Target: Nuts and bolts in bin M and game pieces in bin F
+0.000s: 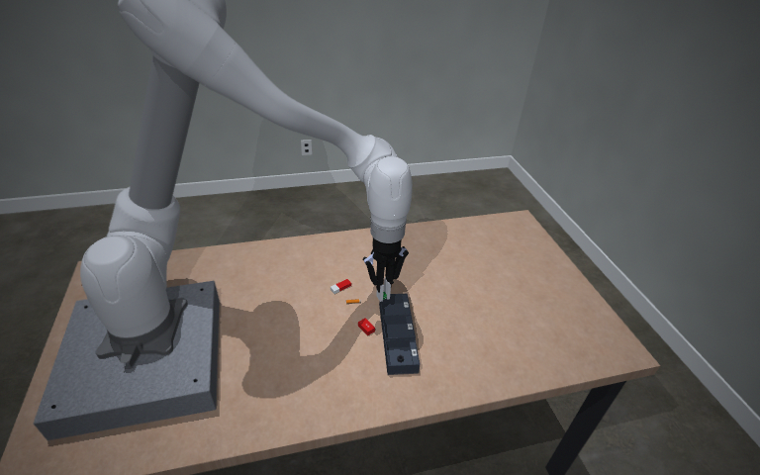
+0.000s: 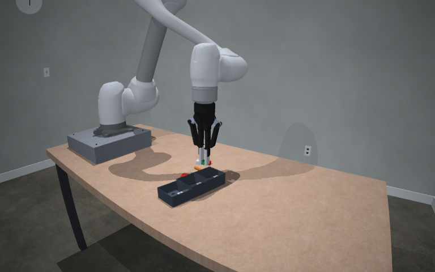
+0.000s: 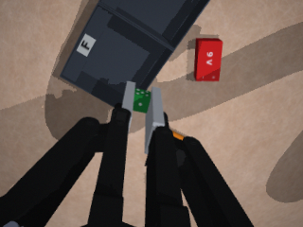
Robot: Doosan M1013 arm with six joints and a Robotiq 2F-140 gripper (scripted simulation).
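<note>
My gripper is now 90 mm to the left of the dark three-compartment bin, 80 mm above it and 40 mm short of it. Also, from my hand: orange stick 100 mm below, 80 mm behind, 50 mm to the left; red block 90 mm below, 60 mm behind, 50 mm to the right; green die 30 mm below.
</note>
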